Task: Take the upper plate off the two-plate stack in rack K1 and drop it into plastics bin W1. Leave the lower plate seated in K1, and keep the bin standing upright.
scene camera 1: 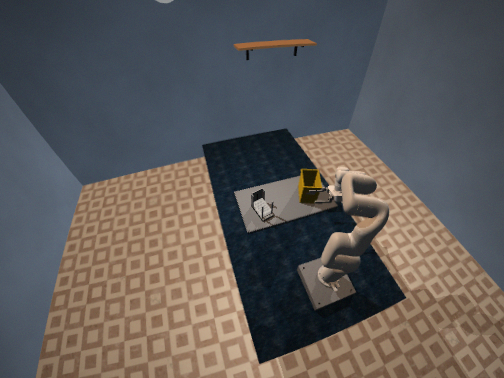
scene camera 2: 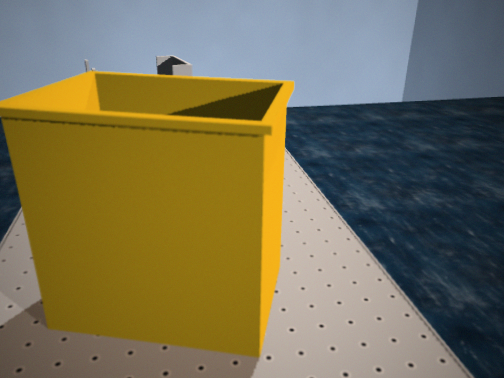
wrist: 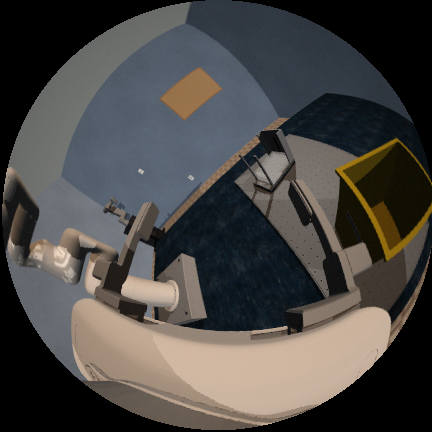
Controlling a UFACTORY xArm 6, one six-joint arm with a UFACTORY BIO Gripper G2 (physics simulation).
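Frame: origin at the arm's base, x left, y up, z ahead, level; millimetres.
Seen in the pictures: end effector, tool point: (scene camera 1: 315, 196) (wrist: 215, 211); arm's base, origin of the base link: (scene camera 1: 328, 275) (wrist: 170, 295).
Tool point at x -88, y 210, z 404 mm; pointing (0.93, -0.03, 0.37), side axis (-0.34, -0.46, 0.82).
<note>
Offsets run from my tool point to a thing's middle. "spot": to the spot under its first point. Level surfaces: height alone.
Rack K1 {dy -183, dx +269, dz +179 mm} (scene camera 1: 258, 196) (wrist: 276, 142) stands on the grey board, with a dark back panel and thin front posts. A white plate stack (scene camera 1: 262, 207) (wrist: 272, 167) sits in it; I cannot tell the two plates apart. In scene camera 2, part of the rack {spot: dy -117, dx +235, dz +251 mm} (scene camera 2: 182, 69) shows behind the bin. Yellow bin W1 {dy -165, dx -104, dz +207 mm} (scene camera 1: 303, 192) (scene camera 2: 150, 225) (wrist: 385, 222) stands upright, open at the top. My gripper (scene camera 1: 312, 196) (wrist: 225, 205) is open and empty, at the bin's right side in scene camera 1, its fingers overlapping the bin there. It is well apart from the rack.
The perforated grey board {dy -254 mm} (scene camera 1: 285, 200) (scene camera 2: 325, 300) (wrist: 310, 150) lies on a dark blue rug {dy -267 mm} (scene camera 1: 250, 155) (scene camera 2: 400, 175) (wrist: 230, 250). The arm's base plate (scene camera 1: 312, 295) (wrist: 192, 295) is at the front. An orange-brown shelf (scene camera 1: 275, 44) (wrist: 191, 93) is high on the wall.
</note>
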